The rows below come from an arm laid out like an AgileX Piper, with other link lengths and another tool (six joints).
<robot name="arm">
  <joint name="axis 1" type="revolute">
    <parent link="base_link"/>
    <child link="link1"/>
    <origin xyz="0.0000 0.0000 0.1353" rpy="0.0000 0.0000 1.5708"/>
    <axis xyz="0 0 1"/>
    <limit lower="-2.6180" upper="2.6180"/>
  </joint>
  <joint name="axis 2" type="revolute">
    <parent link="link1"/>
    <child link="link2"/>
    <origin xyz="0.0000 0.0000 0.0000" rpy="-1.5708 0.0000 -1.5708"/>
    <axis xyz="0 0 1"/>
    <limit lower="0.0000" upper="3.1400"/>
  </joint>
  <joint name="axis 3" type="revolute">
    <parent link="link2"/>
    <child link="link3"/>
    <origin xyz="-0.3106 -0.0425 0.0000" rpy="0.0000 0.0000 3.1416"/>
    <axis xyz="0 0 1"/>
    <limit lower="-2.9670" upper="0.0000"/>
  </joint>
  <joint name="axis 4" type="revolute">
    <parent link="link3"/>
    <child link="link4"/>
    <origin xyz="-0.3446 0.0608 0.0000" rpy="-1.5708 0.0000 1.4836"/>
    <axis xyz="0 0 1"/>
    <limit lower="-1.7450" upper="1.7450"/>
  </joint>
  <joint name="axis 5" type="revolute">
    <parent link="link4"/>
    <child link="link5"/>
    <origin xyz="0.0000 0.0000 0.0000" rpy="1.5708 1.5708 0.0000"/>
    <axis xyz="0 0 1"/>
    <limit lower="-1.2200" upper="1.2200"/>
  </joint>
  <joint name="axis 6" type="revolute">
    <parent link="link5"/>
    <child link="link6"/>
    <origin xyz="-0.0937 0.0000 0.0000" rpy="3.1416 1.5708 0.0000"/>
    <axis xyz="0 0 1"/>
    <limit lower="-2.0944" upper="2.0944"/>
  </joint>
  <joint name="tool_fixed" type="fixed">
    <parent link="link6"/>
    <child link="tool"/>
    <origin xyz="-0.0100 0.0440 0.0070" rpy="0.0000 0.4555 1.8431"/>
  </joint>
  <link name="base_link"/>
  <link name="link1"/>
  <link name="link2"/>
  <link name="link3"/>
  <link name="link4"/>
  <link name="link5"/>
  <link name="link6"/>
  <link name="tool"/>
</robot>
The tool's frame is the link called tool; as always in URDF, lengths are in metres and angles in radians.
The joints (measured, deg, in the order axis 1, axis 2, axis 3, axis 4, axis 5, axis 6), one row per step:
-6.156, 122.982, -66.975, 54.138, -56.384, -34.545
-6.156, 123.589, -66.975, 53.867, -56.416, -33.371
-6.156, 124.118, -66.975, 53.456, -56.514, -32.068
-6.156, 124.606, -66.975, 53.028, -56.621, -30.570
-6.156, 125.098, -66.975, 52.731, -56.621, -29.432
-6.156, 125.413, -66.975, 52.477, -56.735, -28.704
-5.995, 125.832, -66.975, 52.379, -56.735, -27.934
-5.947, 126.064, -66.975, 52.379, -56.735, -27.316
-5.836, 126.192, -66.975, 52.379, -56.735, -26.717
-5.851, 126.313, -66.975, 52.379, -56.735, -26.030
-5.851, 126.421, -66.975, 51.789, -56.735, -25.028
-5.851, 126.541, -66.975, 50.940, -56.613, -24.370
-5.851, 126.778, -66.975, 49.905, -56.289, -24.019
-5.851, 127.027, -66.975, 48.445, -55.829, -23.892
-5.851, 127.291, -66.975, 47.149, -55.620, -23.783
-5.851, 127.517, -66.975, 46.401, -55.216, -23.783
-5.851, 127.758, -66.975, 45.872, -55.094, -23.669
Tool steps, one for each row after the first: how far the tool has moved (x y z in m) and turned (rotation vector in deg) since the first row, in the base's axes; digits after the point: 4 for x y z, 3 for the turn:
0.0002, 0.0007, -0.0052, 0.640, -0.273, 0.047
0.0005, 0.0014, -0.0094, 1.227, -0.742, 0.154
0.0011, 0.0023, -0.0132, 1.928, -1.399, 0.246
0.0013, 0.0030, -0.0174, 2.552, -1.733, 0.328
0.0014, 0.0034, -0.0198, 2.835, -2.003, 0.379
0.0016, 0.0053, -0.0234, 3.333, -2.146, 0.507
0.0017, 0.0061, -0.0254, 3.765, -2.372, 0.464
0.0020, 0.0074, -0.0265, 4.175, -2.686, 0.490
0.0022, 0.0076, -0.0275, 4.638, -3.076, 0.377
0.0030, 0.0084, -0.0279, 4.982, -3.653, 0.724
0.0039, 0.0093, -0.0286, 5.051, -3.865, 1.384
0.0044, 0.0104, -0.0306, 4.978, -3.592, 2.315
0.0051, 0.0118, -0.0328, 4.625, -3.010, 3.680
0.0057, 0.0128, -0.0349, 4.177, -2.559, 4.812
0.0057, 0.0137, -0.0372, 4.087, -2.007, 5.578
0.0057, 0.0142, -0.0393, 4.000, -1.715, 6.040

